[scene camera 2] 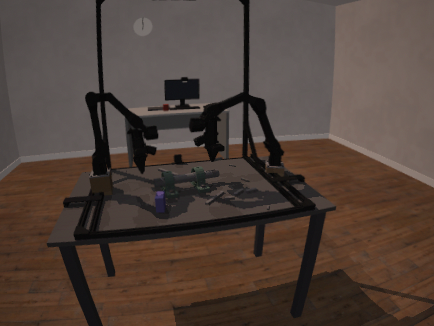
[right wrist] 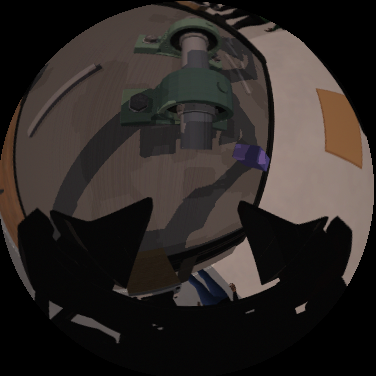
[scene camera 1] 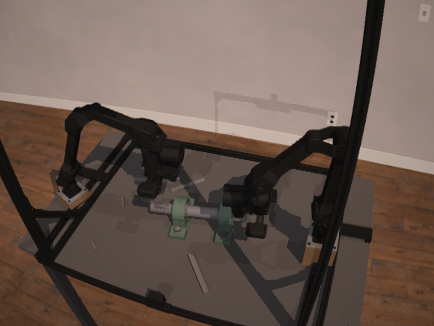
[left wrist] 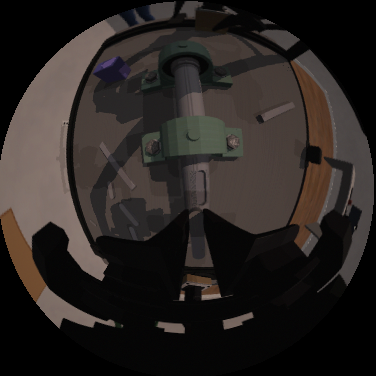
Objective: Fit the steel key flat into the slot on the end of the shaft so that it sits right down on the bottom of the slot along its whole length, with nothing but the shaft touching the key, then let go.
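Frame: origin at the left arm's base, x ahead, y left, z up, level; centimetres.
Seen in the pictures: left gripper, fingertip midpoint: (scene camera 2: 211, 161) (scene camera 1: 158, 192) (left wrist: 195, 212); right gripper, fingertip midpoint: (scene camera 2: 143, 172) (right wrist: 196, 203) (scene camera 1: 259, 214); left arm's base at its link origin: (scene camera 2: 275, 164) (scene camera 1: 71, 190) (left wrist: 192, 288); right arm's base at its link origin: (scene camera 2: 100, 172) (right wrist: 157, 297) (scene camera 1: 323, 236).
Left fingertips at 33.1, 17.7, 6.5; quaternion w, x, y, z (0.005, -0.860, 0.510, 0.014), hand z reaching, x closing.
Note:
Pixels of each thing's top centre, then the offset from my left fingertips to it, as dx, dy, dz.
- grey shaft at its top centre: (left wrist: 189, 96) (right wrist: 203, 45) (scene camera 1: 197, 206) (scene camera 2: 186, 173) +11.6, +6.4, -4.5
- steel key at its top centre: (left wrist: 197, 241) -2.2, -1.4, +1.3
- purple block at its top centre: (right wrist: 263, 159) (left wrist: 104, 64) (scene camera 2: 159, 194) +18.0, +30.2, -5.1
The grey shaft (scene camera 1: 202, 212) (scene camera 2: 183, 178) (left wrist: 189, 102) (right wrist: 196, 134) lies level through two green bearing blocks. Its slot (scene camera 1: 161, 206) (left wrist: 202, 187) faces up near the end at the left of scene camera 1, and looks empty. My left gripper (scene camera 2: 213, 158) (left wrist: 195, 212) is shut on the steel key (left wrist: 198, 245), a dark grey bar with a rounded end, and holds it above the table near the slotted shaft end, apart from the slot. The key cannot be made out in the scene cameras. My right gripper (scene camera 2: 142, 170) (right wrist: 196, 203) is open and empty, beyond the shaft's other end.
The green bearing blocks (scene camera 1: 180, 209) (left wrist: 193, 137) (right wrist: 195, 89) are bolted down. A purple block (scene camera 2: 160, 201) (left wrist: 111, 70) (right wrist: 250, 154) stands to one side. Long bars (scene camera 1: 188, 185) (scene camera 1: 197, 272) (left wrist: 117, 166) flank the shaft; shorter pieces (left wrist: 128, 214) (scene camera 1: 123, 202) lie near the slotted end.

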